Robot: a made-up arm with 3 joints. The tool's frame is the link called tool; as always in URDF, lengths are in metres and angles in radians. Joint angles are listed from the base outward. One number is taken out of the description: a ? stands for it. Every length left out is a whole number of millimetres.
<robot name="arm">
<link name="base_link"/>
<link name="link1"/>
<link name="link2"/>
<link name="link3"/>
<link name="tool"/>
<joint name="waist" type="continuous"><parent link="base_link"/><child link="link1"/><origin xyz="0.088 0.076 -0.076" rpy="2.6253 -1.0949 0.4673"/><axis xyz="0 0 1"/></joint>
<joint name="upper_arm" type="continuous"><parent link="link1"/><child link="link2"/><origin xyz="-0.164 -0.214 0.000" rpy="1.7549 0.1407 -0.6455"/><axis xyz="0 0 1"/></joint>
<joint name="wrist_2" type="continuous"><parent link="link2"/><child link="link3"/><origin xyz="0.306 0.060 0.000" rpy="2.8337 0.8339 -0.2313"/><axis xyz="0 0 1"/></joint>
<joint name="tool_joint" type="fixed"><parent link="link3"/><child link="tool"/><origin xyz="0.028 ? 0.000" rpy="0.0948 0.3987 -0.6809"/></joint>
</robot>
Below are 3 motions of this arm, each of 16 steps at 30 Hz.
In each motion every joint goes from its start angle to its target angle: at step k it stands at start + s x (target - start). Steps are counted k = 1, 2, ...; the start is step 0. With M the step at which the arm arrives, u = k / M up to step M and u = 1 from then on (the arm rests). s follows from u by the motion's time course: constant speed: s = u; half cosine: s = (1 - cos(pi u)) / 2; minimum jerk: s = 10 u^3 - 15 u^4 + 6 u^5.
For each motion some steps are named. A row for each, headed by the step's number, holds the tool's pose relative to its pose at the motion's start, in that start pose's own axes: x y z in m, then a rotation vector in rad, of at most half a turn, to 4 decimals.
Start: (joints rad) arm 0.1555 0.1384 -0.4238
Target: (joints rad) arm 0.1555 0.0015 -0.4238
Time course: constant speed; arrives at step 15
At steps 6, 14, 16:
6: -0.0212 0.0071 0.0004 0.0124 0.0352 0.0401
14: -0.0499 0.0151 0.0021 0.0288 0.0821 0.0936
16: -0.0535 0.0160 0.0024 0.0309 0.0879 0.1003

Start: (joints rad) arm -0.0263 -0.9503 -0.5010
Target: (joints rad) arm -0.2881 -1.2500 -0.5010
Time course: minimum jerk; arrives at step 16
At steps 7, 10, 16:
7: -0.0598 0.0135 0.0014 0.0314 0.1348 -0.0006
10: -0.1110 0.0294 0.0111 0.0684 0.2518 -0.0017
16: -0.1500 0.0447 0.0245 0.1045 0.3442 -0.0030

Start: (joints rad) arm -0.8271 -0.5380 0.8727
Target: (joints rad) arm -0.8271 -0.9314 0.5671
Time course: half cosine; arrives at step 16
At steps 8, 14, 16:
8: 0.0173 0.0606 0.0276 0.1393 -0.0534 0.0351
14: 0.0214 0.1153 0.0610 0.2735 -0.0831 0.0696
16: 0.0212 0.1197 0.0641 0.2847 -0.0847 0.0725

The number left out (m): 0.222
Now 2 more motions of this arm.
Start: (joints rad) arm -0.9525 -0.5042 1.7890
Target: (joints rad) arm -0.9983 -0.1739 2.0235
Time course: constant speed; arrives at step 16
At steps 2, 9, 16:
2: -0.0133 -0.0001 -0.0012 -0.0006 0.0312 -0.0029
9: -0.0611 0.0028 -0.0012 0.0040 0.1418 -0.0091
16: -0.1096 0.0106 0.0061 0.0195 0.2535 -0.0094

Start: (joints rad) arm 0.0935 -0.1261 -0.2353
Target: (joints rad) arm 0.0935 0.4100 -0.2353
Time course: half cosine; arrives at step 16
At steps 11, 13, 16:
11: 0.1296 -0.0957 0.0138 -0.1317 -0.2251 -0.3254
13: 0.1485 -0.1165 0.0205 -0.1550 -0.2650 -0.3831
16: 0.1593 -0.1296 0.0252 -0.1693 -0.2894 -0.4183

